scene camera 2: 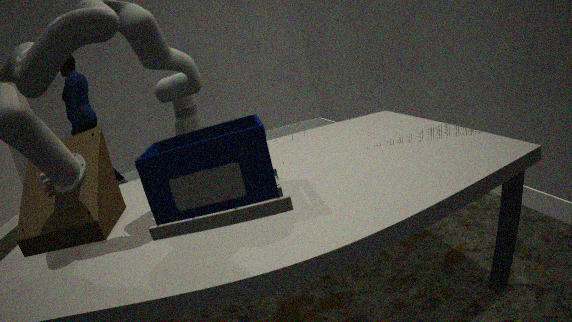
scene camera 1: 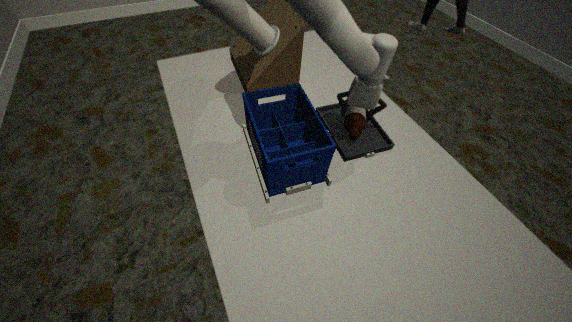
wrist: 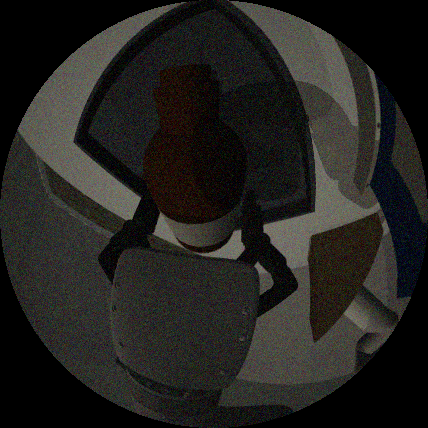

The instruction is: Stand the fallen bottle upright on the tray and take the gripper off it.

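The brown bottle lies on its side on the dark tray. Its neck points to the top of the wrist view, and its pale label and base are nearest the gripper. My gripper is open, with one finger on each side of the bottle near the label. Gaps beside the label show in the wrist view; whether a finger touches the bottle is hard to tell in the dark. In scene camera 2 the blue crate hides the bottle, tray and fingers.
The blue divided crate stands close beside the tray, on a low base with rails. A brown wooden block stands under the arm's base. A person is behind the table.
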